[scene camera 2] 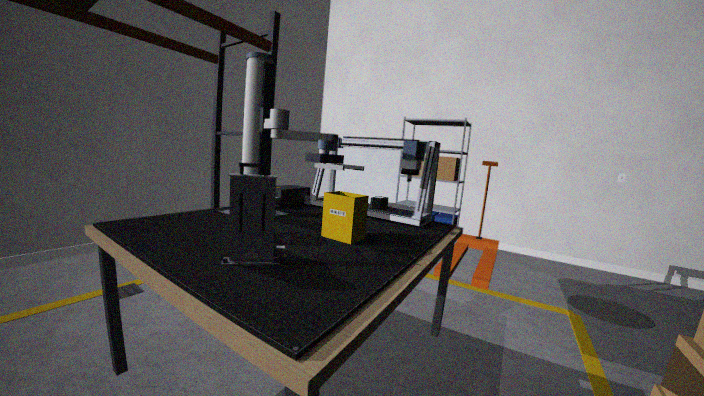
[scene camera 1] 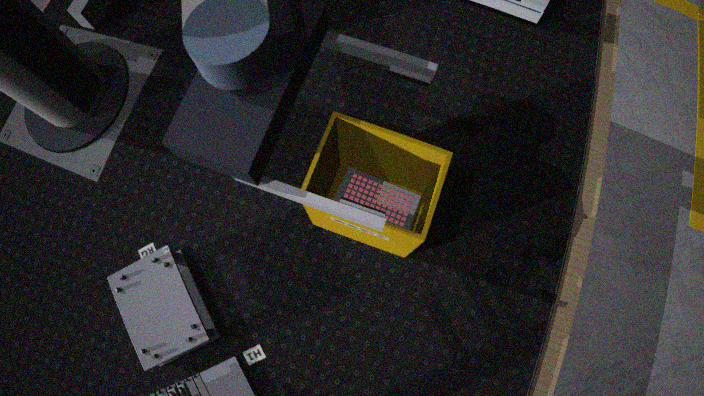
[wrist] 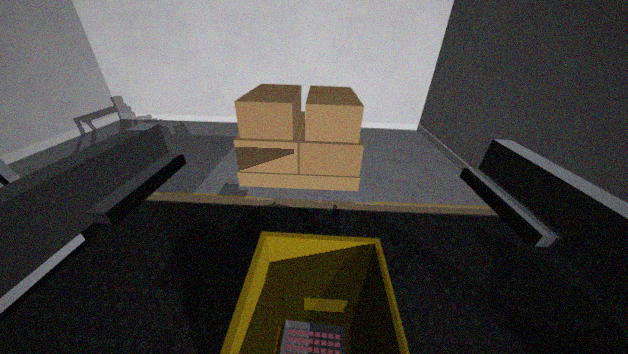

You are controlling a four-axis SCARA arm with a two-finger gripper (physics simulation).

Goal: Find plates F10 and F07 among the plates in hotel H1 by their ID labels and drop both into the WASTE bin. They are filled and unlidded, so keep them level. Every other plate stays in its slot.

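Where they show: gripper, fingertip midpoint: (scene camera 2: 354, 168) (scene camera 1: 411, 143) (wrist: 322, 150); arm's base at its link origin: (scene camera 1: 78, 98).
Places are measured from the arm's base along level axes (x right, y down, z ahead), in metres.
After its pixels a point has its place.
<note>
The yellow WASTE bin (scene camera 1: 407, 244) {x 0.086, y -0.148, z 0.712 m} (scene camera 2: 338, 227) {x 0.085, y -0.073, z 0.656 m} (wrist: 248, 290) {x -0.027, y -0.213, z 0.666 m} stands upright on the dark mat. A plate with red-filled wells (scene camera 1: 364, 191) {x 0.010, y -0.043, z 0.629 m} (wrist: 315, 343) {x 0.030, y -0.043, z 0.693 m} lies inside at its bottom; its ID is not readable, and whether another lies under it cannot be told. My gripper (scene camera 1: 409, 146) {x 0.024, y -0.330, z 0.673 m} (wrist: 322, 150) {x 0.024, y -0.330, z 0.673 m} is open and empty, its two fingers spread above the bin. It also hangs over the bin in scene camera 2. Part of hotel H1 (scene camera 1: 230, 378) {x 0.368, y -0.021, z 0.525 m} shows at the bottom edge of scene camera 1, beside its H1 label (scene camera 1: 254, 354) {x 0.317, y -0.013, z 0.547 m}; its plates' IDs are not readable.
A grey-topped stand (scene camera 1: 157, 310) {x 0.302, y -0.073, z 0.389 m} labelled RG stands beside H1. A dark tower (scene camera 2: 252, 202) {x 0.493, y -0.212, z 0.590 m} stands left of the bin in scene camera 2. A gantry-like frame (scene camera 2: 427, 185) {x -0.520, y -0.254, z 0.850 m} stands behind the bin. The wooden table edge (scene camera 1: 575, 270) {x 0.012, y 0.000, z 1.031 m} runs along the right. Cardboard boxes (wrist: 330, 122) stand beyond the table.
</note>
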